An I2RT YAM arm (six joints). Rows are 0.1 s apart.
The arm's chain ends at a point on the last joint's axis. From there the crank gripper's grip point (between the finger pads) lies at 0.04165 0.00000 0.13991 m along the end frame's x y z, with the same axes.
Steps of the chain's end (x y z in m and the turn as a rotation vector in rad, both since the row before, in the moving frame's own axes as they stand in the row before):
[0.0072 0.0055 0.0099 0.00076 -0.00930 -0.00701]
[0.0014 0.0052 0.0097 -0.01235 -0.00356 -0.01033]
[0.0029 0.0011 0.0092 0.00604 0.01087 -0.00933]
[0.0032 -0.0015 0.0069 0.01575 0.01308 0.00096]
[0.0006 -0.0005 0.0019 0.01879 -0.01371 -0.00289]
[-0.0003 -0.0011 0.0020 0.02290 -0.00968 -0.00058]
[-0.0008 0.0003 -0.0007 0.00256 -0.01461 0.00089]
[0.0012 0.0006 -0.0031 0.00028 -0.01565 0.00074]
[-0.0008 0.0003 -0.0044 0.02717 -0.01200 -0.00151]
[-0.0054 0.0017 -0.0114 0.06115 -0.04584 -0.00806]
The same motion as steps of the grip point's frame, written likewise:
[0.0059 0.0051 0.0103 0.00076 -0.00930 -0.00701]
[0.0009 0.0065 0.0098 -0.01235 -0.00356 -0.01033]
[0.0044 -0.0001 0.0087 0.00604 0.01087 -0.00933]
[0.0050 -0.0037 0.0063 0.01575 0.01308 0.00096]
[-0.0013 -0.0033 0.0024 0.01879 -0.01371 -0.00289]
[-0.0017 -0.0043 0.0024 0.02290 -0.00968 -0.00058]
[-0.0028 0.0000 -0.0001 0.00256 -0.01461 0.00089]
[-0.0010 0.0006 -0.0025 0.00028 -0.01565 0.00074]
[-0.0025 -0.0036 -0.0040 0.02717 -0.01200 -0.00151]
[-0.0119 -0.0072 -0.0099 0.06115 -0.04584 -0.00806]

